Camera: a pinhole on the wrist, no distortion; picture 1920 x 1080 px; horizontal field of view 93.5 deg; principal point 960.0 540.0 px. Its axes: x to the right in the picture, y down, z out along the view. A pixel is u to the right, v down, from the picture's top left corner.
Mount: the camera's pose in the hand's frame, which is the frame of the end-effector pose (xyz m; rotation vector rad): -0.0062 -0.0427 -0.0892 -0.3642 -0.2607 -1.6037
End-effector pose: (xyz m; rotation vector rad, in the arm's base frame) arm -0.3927 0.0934 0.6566 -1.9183 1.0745 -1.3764
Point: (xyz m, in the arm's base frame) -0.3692 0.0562 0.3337
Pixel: 389.2 88.6
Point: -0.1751 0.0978 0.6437
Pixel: 1377.7 592.1
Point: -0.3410 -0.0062 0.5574
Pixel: 628.9 651.8
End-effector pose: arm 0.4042 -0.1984 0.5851 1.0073 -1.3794 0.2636
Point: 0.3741 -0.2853 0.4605
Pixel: 1637.9 33.4
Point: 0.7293 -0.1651 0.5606
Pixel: behind the camera
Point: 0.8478 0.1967 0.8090
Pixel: behind the camera
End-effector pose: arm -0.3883 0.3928 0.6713 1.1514 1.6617 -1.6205
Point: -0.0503 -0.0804 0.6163
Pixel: 702.4 148.0
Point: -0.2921 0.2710 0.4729
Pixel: 536.8 770.5
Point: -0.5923 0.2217 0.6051
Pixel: 1621.9 952.6
